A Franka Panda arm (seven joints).
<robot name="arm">
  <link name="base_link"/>
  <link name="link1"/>
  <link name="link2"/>
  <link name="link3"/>
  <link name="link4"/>
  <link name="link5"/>
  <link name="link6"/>
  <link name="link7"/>
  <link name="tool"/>
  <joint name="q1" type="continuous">
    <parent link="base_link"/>
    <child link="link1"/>
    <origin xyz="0 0 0.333"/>
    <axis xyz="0 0 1"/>
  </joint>
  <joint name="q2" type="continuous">
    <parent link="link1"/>
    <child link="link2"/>
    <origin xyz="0 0 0" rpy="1.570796 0 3.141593"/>
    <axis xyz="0 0 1"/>
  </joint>
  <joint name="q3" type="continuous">
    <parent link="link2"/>
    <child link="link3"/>
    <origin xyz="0 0.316 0" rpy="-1.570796 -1.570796 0"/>
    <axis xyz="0 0 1"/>
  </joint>
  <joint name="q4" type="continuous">
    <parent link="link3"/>
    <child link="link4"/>
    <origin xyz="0 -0.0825 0" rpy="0 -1.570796 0"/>
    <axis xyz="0 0 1"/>
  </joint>
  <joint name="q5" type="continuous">
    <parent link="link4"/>
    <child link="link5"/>
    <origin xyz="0.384 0.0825 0" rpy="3.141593 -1.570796 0"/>
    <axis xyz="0 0 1"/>
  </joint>
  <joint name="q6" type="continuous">
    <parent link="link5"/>
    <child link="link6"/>
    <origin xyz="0 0 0" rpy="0 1.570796 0"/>
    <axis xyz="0 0 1"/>
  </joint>
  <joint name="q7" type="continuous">
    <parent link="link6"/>
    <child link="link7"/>
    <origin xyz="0 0.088 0" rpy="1.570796 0 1.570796"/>
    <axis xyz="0 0 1"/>
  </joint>
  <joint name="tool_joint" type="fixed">
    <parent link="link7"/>
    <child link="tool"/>
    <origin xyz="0 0 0.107"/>
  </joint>
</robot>
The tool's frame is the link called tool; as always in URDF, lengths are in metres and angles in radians. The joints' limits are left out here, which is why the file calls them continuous.
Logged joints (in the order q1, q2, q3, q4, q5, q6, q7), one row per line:
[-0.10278 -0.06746 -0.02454 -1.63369 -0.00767 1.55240 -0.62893]
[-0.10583 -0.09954 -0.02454 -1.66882 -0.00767 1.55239 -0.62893]
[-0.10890 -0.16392 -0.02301 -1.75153 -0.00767 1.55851 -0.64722]
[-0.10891 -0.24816 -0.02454 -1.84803 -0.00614 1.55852 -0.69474]
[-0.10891 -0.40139 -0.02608 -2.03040 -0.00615 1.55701 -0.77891]
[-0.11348 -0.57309 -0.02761 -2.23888 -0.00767 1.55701 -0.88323]
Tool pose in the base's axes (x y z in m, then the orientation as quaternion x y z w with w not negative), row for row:
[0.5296 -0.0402 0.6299 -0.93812 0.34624 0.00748 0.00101]
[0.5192 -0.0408 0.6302 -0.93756 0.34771 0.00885 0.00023]
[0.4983 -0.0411 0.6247 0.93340 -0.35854 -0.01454 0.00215]
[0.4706 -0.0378 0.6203 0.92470 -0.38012 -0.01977 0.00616]
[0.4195 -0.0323 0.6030 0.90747 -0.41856 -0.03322 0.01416]
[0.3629 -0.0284 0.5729 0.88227 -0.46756 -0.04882 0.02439]
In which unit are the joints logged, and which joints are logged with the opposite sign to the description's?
The joints are logged in radians. Opposite sign: q3, q5, q7.
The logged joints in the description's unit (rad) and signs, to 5 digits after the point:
[-0.10278 -0.06746 0.02454 -1.63369 0.00767 1.55240 0.62893]
[-0.10583 -0.09954 0.02454 -1.66882 0.00767 1.55239 0.62893]
[-0.10890 -0.16392 0.02301 -1.75153 0.00767 1.55851 0.64722]
[-0.10891 -0.24816 0.02454 -1.84803 0.00614 1.55852 0.69474]
[-0.10891 -0.40139 0.02608 -2.03040 0.00615 1.55701 0.77891]
[-0.11348 -0.57309 0.02761 -2.23888 0.00767 1.55701 0.88323]

